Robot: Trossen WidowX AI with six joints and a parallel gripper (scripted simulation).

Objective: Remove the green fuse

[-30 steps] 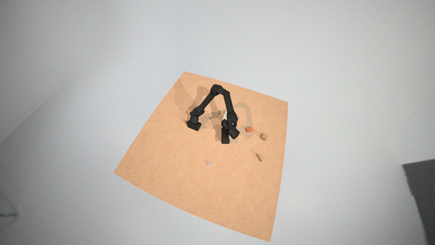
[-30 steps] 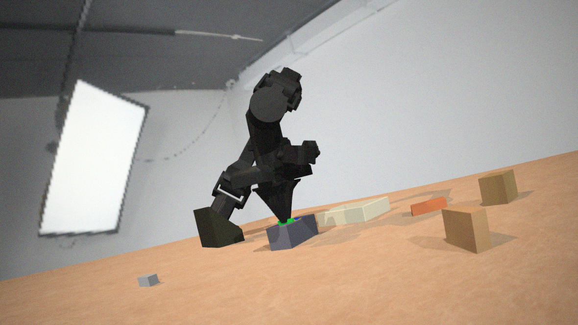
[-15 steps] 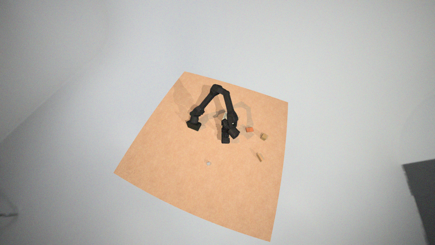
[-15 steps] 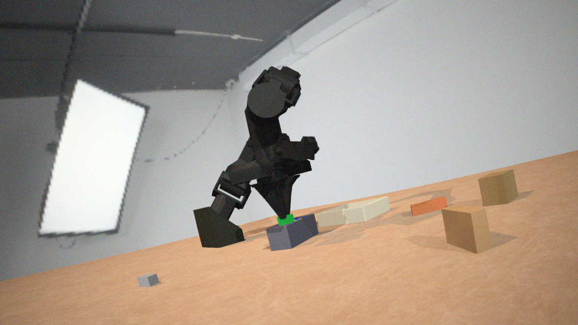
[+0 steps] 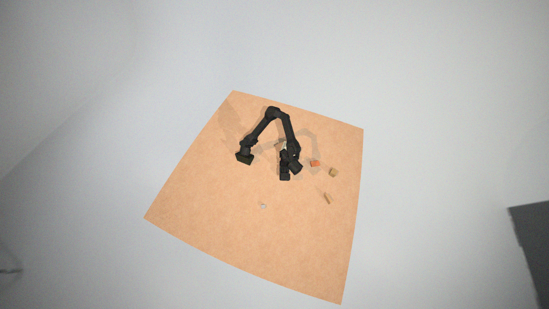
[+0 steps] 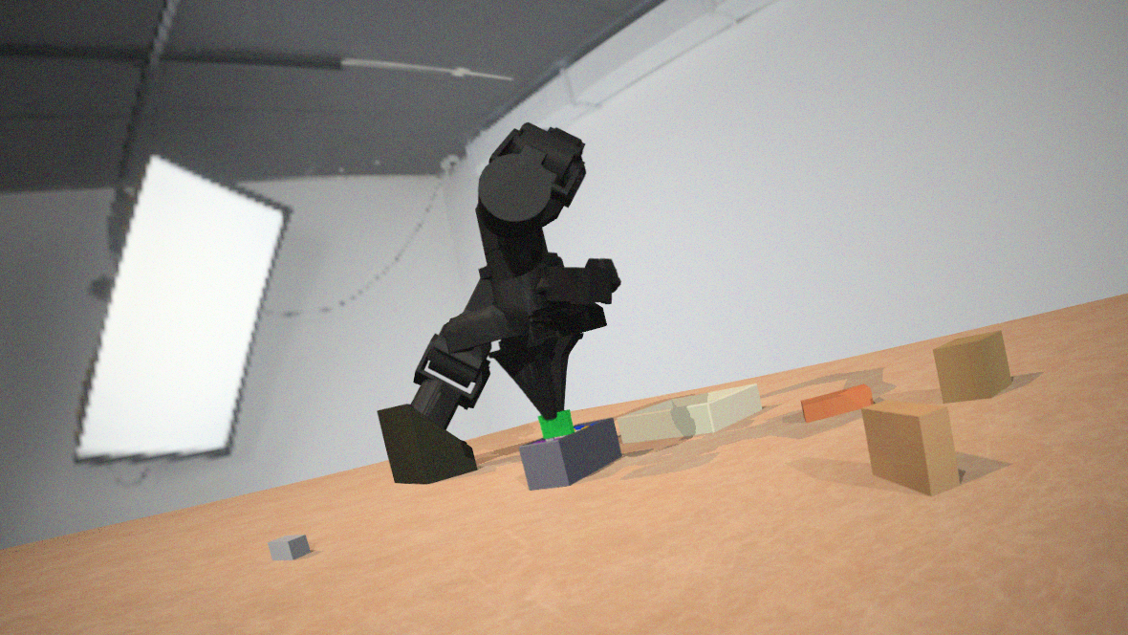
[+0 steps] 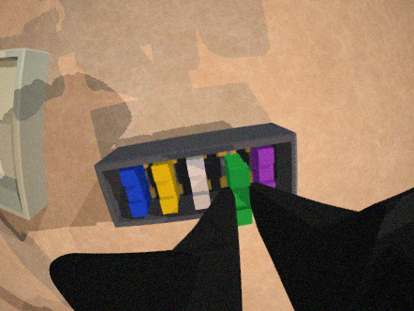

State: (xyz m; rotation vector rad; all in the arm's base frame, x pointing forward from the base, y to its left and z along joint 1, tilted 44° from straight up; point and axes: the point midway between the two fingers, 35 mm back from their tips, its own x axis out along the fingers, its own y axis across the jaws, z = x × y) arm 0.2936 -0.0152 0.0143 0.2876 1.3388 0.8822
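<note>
My gripper tip is now 2 cm past the cream tray, 20 cm to the right of it and 5 cm above it. The rest, counted from my gripper tip: green fuse: 1 cm below; orange flat block: 19 cm ahead, 17 cm to the left, 5 cm below; small grey cube: 3 cm behind, 26 cm to the right, 5 cm below.
</note>
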